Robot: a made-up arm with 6 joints.
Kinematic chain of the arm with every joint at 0, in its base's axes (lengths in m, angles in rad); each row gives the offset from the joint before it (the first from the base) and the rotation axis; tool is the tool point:
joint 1: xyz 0 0 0.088 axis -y
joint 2: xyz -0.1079 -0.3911 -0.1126 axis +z
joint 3: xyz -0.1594 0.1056 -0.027 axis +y
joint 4: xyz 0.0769 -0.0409 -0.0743 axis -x
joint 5: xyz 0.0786 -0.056 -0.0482 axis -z
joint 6: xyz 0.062 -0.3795 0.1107 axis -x
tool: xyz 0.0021 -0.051 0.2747
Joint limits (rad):
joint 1: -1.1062..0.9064
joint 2: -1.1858..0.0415
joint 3: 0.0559..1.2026
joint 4: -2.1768..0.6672
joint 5: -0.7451..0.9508
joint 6: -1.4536..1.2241
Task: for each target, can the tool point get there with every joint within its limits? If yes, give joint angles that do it. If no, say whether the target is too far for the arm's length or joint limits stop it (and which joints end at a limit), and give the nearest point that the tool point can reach.
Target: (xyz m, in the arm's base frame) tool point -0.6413 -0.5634 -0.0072
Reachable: yes | joints -0.4880 -0.9910 0.2262 -0.9843 0.2595 0.3203
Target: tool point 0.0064 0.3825 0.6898
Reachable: no: joint limits stop it (at a limit: joint 1, joint 3, joint 4, joint 5, joint 6) | nearest point -0.2248 0.3201 0.5354 | short by 0.285 m
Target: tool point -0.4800 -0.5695 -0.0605
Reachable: yes | joints 0.1054 -0.7464 0.3182 -0.5467 0.7545 0.4070
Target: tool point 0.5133 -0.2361 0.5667
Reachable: no: joint limits stop it (at a limit: joint 1, joint 2, joint 4, joint 5) | nearest point 0.3515 -0.4201 0.3457 | short by 0.330 m
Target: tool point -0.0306 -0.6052 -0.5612
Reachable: yes | joints 0.7124 -0.9120 1.0365 -0.7876 -0.4284 0.3961
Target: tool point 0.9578 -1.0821 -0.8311
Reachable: no: too far | nearest point 0.5691 -0.7607 -0.5950 | short by 0.557 m
